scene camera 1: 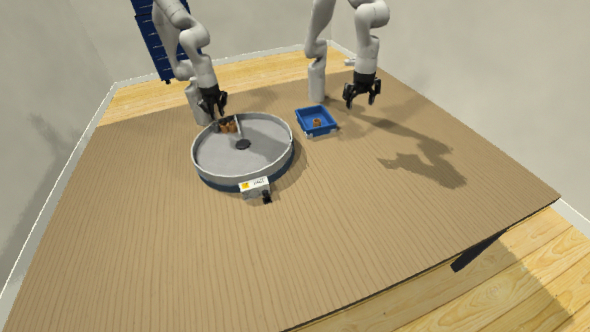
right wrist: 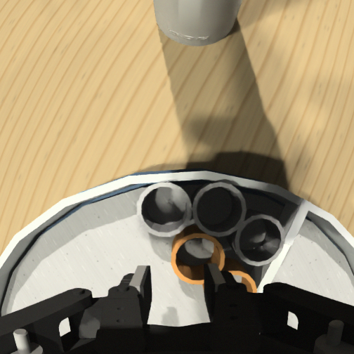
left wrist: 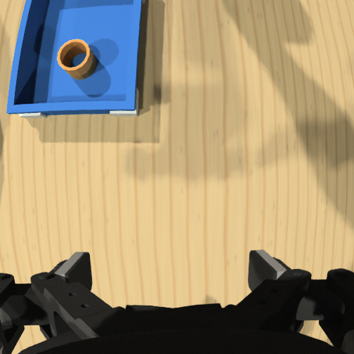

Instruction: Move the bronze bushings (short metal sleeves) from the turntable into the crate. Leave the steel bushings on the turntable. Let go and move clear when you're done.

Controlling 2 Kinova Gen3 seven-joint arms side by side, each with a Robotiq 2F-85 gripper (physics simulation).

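Where they show: left gripper, between the fingertips: (scene camera 1: 359,106); right gripper, between the fingertips: (scene camera 1: 218,117); left arm's base, origin of its link: (scene camera 1: 316,98); right arm's base, origin of its link: (scene camera 1: 205,120).
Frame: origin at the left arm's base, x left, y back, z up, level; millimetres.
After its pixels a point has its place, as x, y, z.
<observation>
Two bronze bushings (scene camera 1: 228,127) @(-509, -220, 81) (right wrist: 180,246) stand side by side on the turntable (scene camera 1: 260,145) @(-396, -365, 53) (right wrist: 50,260), beside its divider. Three steel bushings (right wrist: 141,210) stand between them and the rim in the right wrist view. My right gripper (scene camera 1: 215,113) @(-538, -207, 132) (right wrist: 177,280) is open and empty above the turntable; its right finger overlaps the near edge of one bronze bushing in the right wrist view, and the other is partly hidden by that finger. One bronze bushing (scene camera 1: 316,123) @(-114, -287, 39) (left wrist: 87,69) stands upright in the blue crate (scene camera 1: 302,122) @(-176, -266, 48) (left wrist: 75,108). My left gripper (scene camera 1: 360,104) @(0, -449, 193) (left wrist: 169,270) is open and empty above the table.
The divider (scene camera 1: 239,126) @(-461, -190, 53) (right wrist: 281,254) runs inward from the turntable's rim. A dark hub (scene camera 1: 243,144) @(-463, -341, 61) is at the turntable's centre, and a white control box (scene camera 1: 254,187) @(-463, -586, 57) is at its front. A grey arm base (right wrist: 197,22) stands beyond the rim in the right wrist view.
</observation>
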